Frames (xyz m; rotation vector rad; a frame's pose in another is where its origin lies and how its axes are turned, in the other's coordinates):
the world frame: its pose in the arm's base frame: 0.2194 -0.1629 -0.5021 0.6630 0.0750 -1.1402
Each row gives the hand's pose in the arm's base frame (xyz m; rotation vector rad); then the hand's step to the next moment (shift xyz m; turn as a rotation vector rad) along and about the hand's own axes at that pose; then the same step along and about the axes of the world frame.
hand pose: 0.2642 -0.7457 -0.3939 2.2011 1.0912 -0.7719
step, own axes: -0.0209 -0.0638 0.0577 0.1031 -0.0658 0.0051
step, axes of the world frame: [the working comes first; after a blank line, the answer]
step, axes of the arm's base frame: -0.0775 -0.0179 -0.0388 -0.0039 0.0825 -0.0904

-0.0045 -0.0884 -0.0010 -0.0345 -0.0234 -0.1151
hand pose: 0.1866 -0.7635 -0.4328 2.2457 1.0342 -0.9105
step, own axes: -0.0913 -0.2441 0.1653 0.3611 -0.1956 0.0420
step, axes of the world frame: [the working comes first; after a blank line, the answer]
step, axes of the arm's base frame: -0.2983 -0.0094 -0.0787 0.0053 0.2523 -0.3267

-0.0926 -0.2936 0.0222 -0.0788 -0.0793 -0.3974
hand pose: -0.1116 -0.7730 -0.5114 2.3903 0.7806 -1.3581
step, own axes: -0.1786 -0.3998 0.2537 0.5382 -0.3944 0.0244
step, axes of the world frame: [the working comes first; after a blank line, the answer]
step, axes of the arm's base frame: -0.4839 0.1452 0.0296 -0.0249 0.4784 -0.4651

-0.3409 -0.3655 0.0792 -0.2235 -0.1110 -0.6193
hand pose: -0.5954 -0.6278 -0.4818 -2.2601 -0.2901 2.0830
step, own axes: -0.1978 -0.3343 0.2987 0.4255 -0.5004 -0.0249
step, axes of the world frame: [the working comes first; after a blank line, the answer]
step, axes of the arm's base frame: -0.3444 0.2675 0.2234 0.0051 0.5671 -0.3323

-0.4535 -0.1283 0.1339 -0.3332 -0.0034 -0.5666
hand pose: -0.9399 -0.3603 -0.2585 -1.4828 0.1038 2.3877
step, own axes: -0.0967 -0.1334 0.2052 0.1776 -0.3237 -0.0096
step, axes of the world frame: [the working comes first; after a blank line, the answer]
step, axes of the arm's base frame: -0.0955 0.1505 0.1936 0.0373 0.3452 -0.1258

-0.2381 0.0427 0.1036 -0.2171 0.0616 -0.2924
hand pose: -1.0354 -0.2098 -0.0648 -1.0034 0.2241 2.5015
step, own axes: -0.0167 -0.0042 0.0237 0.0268 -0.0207 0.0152
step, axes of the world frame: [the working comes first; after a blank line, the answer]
step, axes of the arm's base frame: -0.0020 0.0054 0.0287 -0.0173 0.0320 -0.0072

-0.0162 0.0125 0.0209 -0.0309 -0.0101 -0.0179
